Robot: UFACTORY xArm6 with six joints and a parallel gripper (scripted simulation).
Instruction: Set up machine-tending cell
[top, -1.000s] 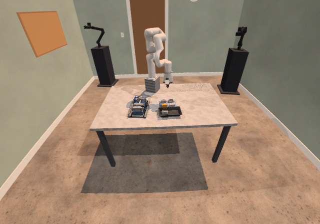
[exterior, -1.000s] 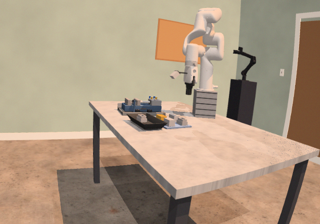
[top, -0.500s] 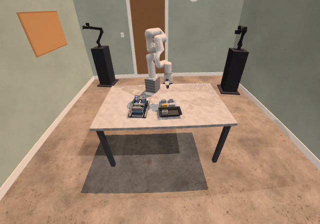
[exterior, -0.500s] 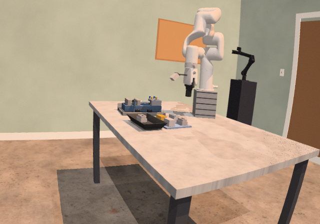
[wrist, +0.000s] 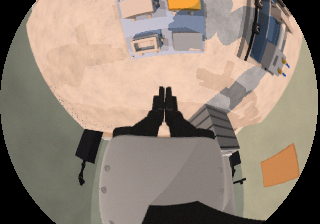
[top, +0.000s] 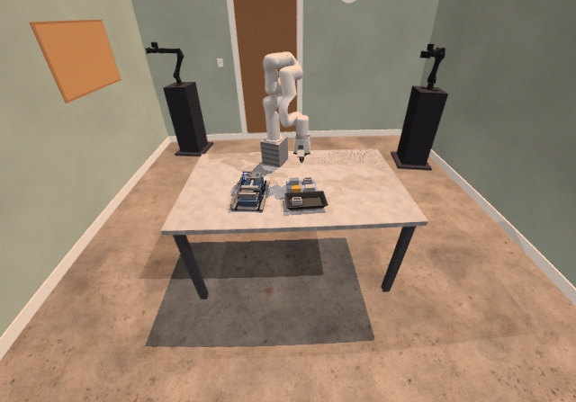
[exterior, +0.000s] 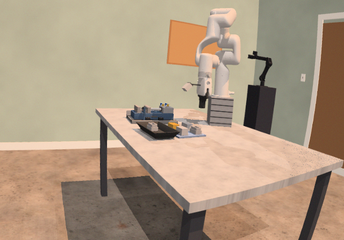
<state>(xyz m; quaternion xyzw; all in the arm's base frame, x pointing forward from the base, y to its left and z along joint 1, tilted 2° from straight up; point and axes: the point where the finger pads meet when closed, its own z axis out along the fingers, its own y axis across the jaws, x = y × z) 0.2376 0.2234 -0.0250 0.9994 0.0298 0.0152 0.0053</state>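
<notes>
My gripper is now 15 cm short of the brass blank, 13 cm above it and 2 cm to the left of it. Round my hand: blue vise 29 cm to the right, 21 cm ahead, 12 cm below.
</notes>
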